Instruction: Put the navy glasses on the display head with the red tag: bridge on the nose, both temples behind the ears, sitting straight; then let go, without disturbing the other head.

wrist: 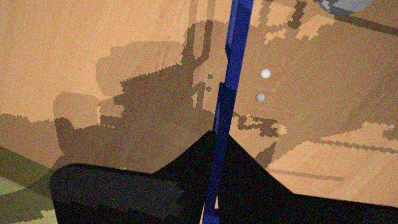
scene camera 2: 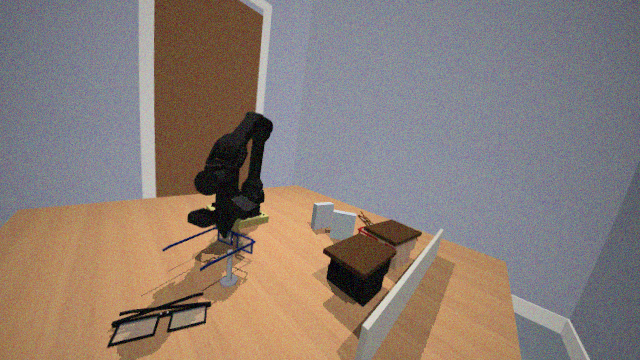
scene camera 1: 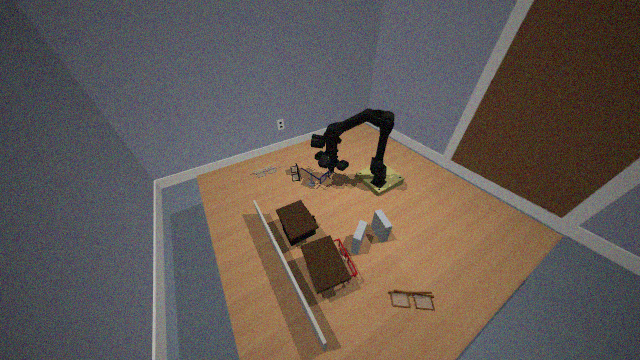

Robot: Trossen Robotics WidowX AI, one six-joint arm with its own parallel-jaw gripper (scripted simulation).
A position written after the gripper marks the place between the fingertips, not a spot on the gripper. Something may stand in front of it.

Observation:
In view: the gripper (scene camera 2: 225,237).
The gripper also shows in the wrist view (wrist: 216,139).

